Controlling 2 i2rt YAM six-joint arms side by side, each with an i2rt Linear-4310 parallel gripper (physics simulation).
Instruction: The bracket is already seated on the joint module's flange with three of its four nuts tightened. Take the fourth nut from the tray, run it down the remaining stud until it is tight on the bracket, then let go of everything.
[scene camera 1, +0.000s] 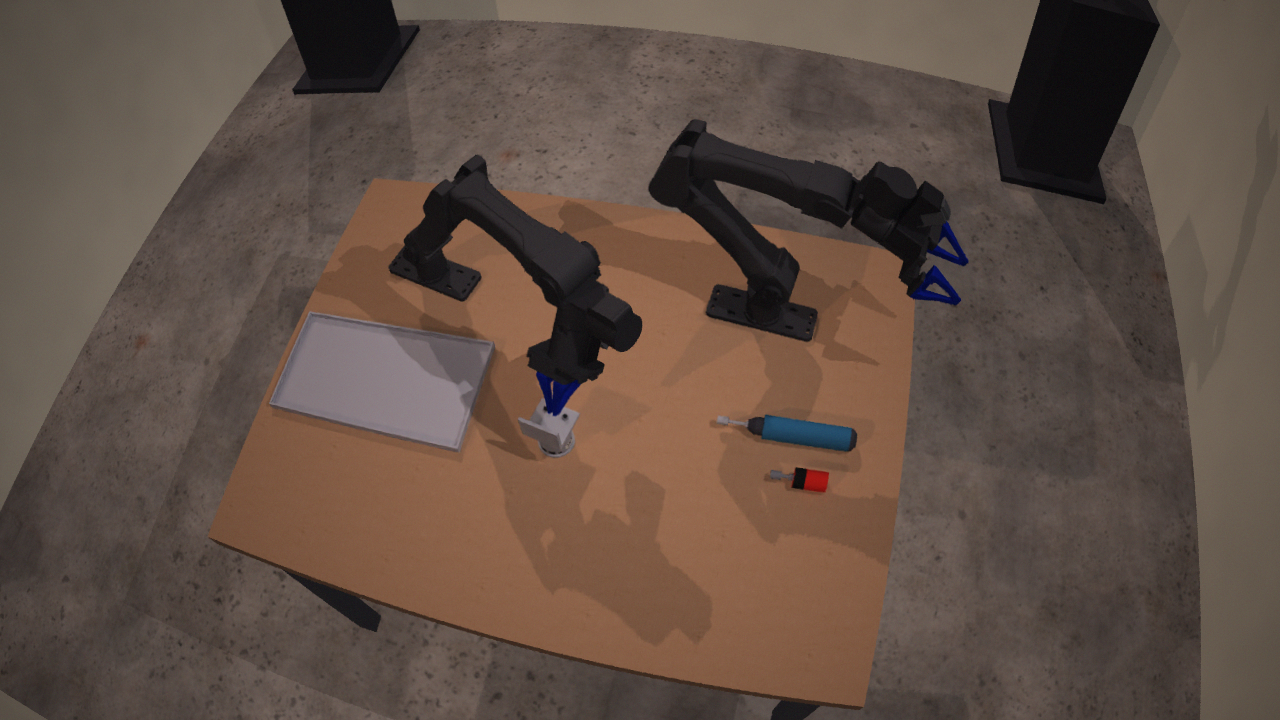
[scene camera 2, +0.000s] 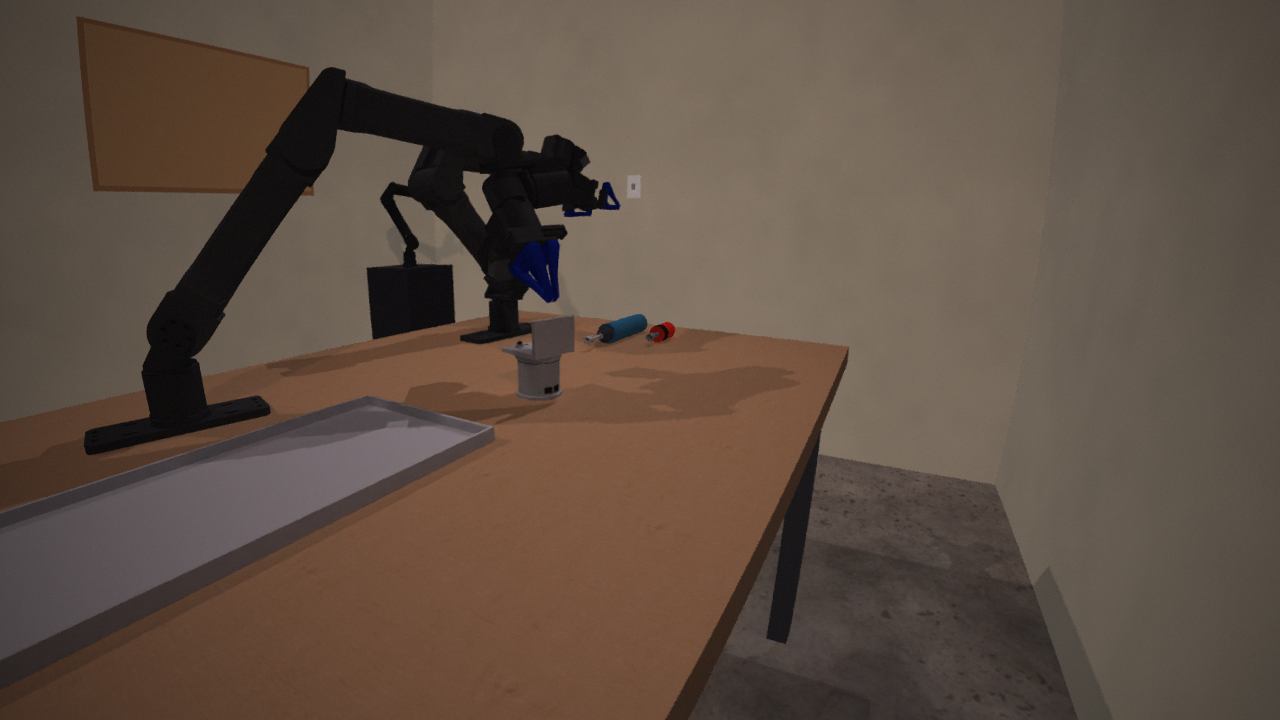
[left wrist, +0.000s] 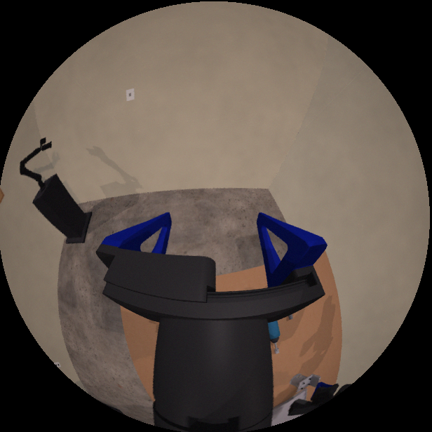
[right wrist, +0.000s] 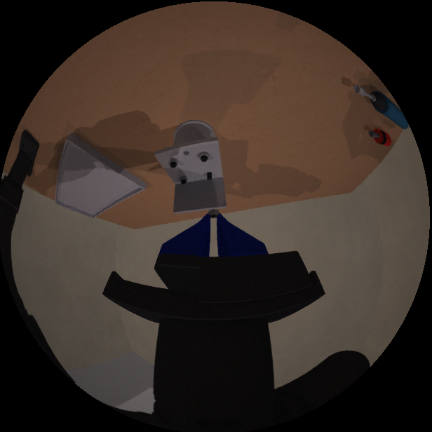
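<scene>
The white bracket sits on the round joint module, which stands upright on the table. In the right wrist view three dark nuts show on the bracket, and a bare stud stands near its upright plate. My right gripper is shut on a small dark nut and points down, above the bracket and apart from it. My left gripper is open and empty, high beyond the table's right edge. The grey tray shows no nut.
A blue-handled driver and a short red one lie right of the bracket in scene camera 1. The tray lies to its left, near the right arm's base.
</scene>
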